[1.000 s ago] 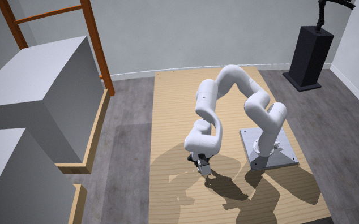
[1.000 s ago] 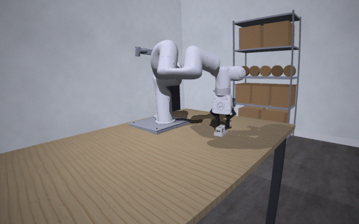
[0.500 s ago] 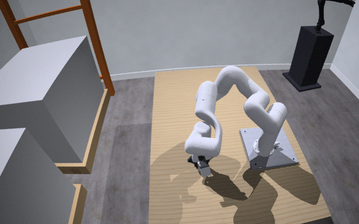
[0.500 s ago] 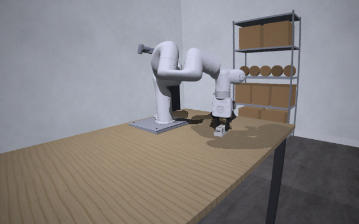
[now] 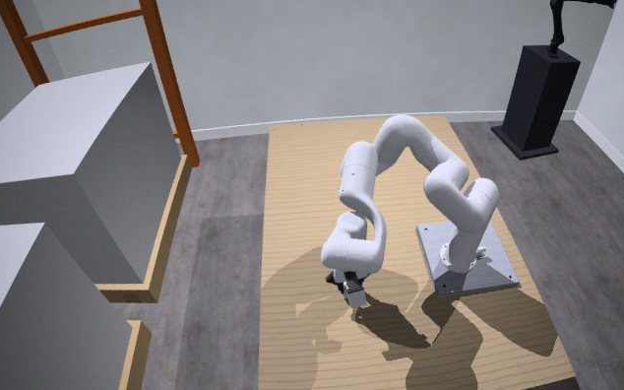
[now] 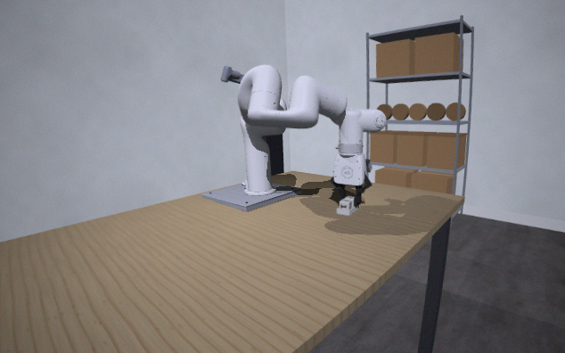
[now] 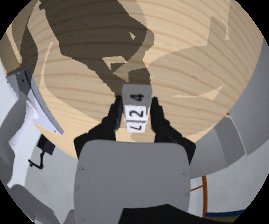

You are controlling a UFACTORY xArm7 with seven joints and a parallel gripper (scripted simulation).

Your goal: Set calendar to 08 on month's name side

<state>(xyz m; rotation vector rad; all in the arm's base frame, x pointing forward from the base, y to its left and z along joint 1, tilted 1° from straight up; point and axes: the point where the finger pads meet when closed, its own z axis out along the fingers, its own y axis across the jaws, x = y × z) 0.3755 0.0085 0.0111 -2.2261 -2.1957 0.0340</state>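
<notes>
The white digit cube is 1 cm below my hand. From my hand the other things lie so: white tray 3 cm below, 2 cm to the right.
</notes>
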